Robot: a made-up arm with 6 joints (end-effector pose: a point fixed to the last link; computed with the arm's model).
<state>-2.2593 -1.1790 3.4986 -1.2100 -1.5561 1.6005</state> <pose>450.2 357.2 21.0 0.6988 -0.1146 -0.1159 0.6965</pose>
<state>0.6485 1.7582 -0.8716 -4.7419 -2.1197 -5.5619</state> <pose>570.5 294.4 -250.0 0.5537 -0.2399 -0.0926 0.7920</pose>
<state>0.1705 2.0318 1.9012 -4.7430 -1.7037 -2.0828</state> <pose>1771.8 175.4 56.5 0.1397 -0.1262 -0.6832 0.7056</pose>
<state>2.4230 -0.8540 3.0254 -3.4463 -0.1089 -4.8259</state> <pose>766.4 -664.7 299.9 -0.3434 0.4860 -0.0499 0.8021</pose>
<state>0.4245 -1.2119 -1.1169 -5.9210 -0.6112 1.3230</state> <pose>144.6 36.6 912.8 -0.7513 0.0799 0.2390 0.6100</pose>
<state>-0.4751 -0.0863 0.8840 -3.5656 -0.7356 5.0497</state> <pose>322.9 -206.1 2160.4 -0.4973 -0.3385 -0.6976 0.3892</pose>
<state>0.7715 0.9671 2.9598 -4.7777 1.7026 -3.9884</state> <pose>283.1 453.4 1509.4 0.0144 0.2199 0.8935 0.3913</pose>
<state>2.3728 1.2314 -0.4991 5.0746 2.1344 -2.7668</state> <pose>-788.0 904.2 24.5 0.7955 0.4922 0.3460 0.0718</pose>
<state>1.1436 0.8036 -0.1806 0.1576 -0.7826 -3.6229</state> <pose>595.5 1273.8 413.1 0.6275 0.1946 -0.6713 0.3431</pose>
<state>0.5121 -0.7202 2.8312 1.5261 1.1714 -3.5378</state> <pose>-983.1 -416.4 629.9 -0.3043 -0.6265 0.6937 0.1832</pose>
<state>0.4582 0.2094 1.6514 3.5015 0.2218 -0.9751</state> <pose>330.2 151.7 2187.1 -0.7154 -0.3179 -0.4838 0.3913</pose>
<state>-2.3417 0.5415 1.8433 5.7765 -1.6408 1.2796</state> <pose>-527.3 -632.5 1916.9 -0.2305 0.4994 -0.6029 0.5779</pose>
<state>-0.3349 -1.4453 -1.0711 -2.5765 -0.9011 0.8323</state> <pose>-46.9 73.7 1054.6 0.5612 -0.2619 0.4515 0.6424</pose>
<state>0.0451 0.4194 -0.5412 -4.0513 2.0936 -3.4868</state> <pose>1050.1 135.7 771.6 -0.3510 -0.9328 -0.0776 0.0268</pose>
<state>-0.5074 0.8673 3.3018 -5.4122 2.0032 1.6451</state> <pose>256.9 -40.3 1257.2 -0.0100 0.4423 0.4030 0.8012</pose>
